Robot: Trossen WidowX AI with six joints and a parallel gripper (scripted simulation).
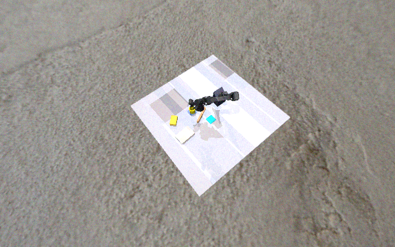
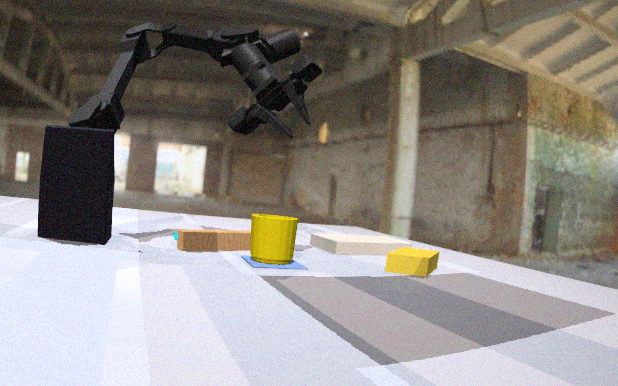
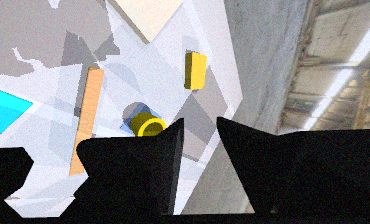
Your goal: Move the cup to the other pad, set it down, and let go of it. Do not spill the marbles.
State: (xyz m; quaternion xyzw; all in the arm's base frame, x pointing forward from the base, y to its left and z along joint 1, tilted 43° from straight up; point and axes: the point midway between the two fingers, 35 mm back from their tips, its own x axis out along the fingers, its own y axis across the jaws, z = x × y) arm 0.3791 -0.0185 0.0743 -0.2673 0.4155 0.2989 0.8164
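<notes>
My gripper tip is now 18 cm above the yellow cup, 8 cm to the left of it and 4 cm past it. Also, from my gripper tip: blue pad (22 cm below, 8 cm to the right, 4 cm behind); blue marble (20 cm below, 8 cm to the right, 2 cm behind); wooden bar (21 cm below, 10 cm behind, 2 cm to the left).
</notes>
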